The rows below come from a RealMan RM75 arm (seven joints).
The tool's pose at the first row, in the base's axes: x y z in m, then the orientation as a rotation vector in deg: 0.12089, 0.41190, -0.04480, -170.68, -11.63, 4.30
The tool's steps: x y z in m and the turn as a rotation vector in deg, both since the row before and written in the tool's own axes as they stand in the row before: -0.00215, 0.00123, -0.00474, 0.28, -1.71, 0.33; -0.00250, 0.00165, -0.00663, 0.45, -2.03, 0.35; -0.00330, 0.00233, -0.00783, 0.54, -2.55, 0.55; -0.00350, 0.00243, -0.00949, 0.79, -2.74, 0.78; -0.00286, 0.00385, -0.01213, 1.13, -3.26, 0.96; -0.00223, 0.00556, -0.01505, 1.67, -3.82, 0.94; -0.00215, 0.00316, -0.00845, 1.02, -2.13, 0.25
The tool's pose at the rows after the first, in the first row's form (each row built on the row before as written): 0.11921, 0.40969, -0.04023, -170.46, -11.32, 6.91; 0.11755, 0.40673, -0.03380, -170.03, -10.99, 10.00; 0.11556, 0.40279, -0.02617, -169.45, -10.42, 13.87; 0.11402, 0.39845, -0.01684, -168.56, -9.49, 18.04; 0.11425, 0.39232, -0.00533, -167.18, -8.29, 22.95; 0.11665, 0.38396, 0.00834, -165.02, -7.08, 28.57; 0.11765, 0.37897, 0.01609, -163.59, -6.77, 31.60
